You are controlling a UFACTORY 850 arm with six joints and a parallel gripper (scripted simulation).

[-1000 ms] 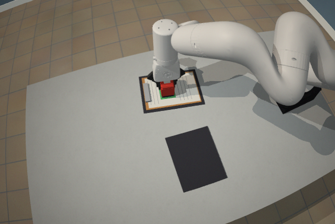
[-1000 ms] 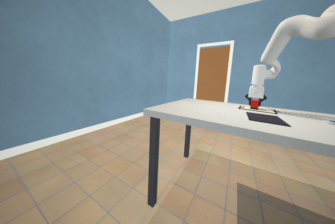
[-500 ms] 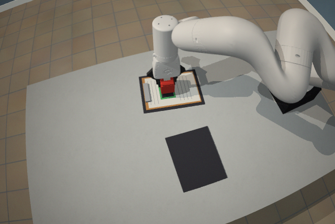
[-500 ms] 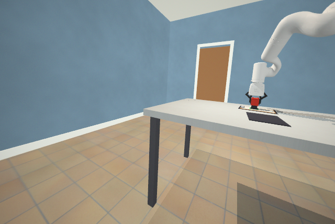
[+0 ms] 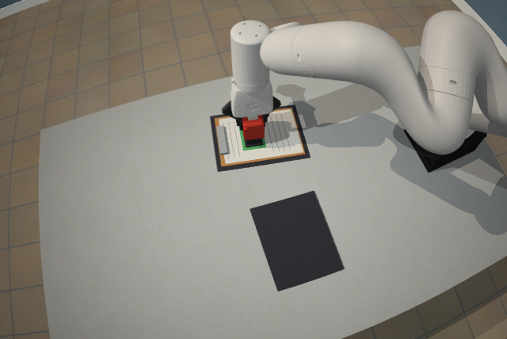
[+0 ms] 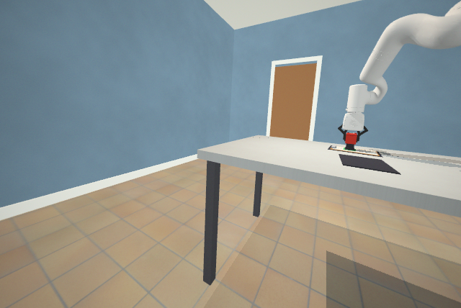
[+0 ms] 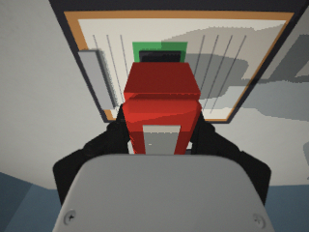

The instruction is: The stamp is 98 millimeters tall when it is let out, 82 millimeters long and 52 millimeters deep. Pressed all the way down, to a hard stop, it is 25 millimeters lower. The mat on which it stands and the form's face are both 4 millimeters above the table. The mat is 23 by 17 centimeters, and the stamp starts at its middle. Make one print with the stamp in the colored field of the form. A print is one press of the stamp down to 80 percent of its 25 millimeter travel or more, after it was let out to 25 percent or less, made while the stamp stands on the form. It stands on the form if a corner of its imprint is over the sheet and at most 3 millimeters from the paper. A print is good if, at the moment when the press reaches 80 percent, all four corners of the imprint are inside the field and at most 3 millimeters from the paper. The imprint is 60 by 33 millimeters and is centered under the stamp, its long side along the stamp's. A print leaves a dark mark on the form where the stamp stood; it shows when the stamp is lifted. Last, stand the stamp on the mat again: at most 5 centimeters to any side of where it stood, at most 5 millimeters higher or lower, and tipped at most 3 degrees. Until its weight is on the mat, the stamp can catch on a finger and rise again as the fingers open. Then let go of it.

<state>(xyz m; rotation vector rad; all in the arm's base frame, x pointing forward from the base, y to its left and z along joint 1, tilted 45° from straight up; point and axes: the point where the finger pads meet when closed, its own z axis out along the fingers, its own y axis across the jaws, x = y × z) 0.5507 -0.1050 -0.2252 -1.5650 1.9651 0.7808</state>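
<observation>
My gripper is now 1 cm short of the mat, 33 cm to the right of it and 7 cm above it. Also, from my hand: dark stamp base 5 cm below; form 1 cm to the left, 7 cm below; red stamp 2 cm below.
</observation>
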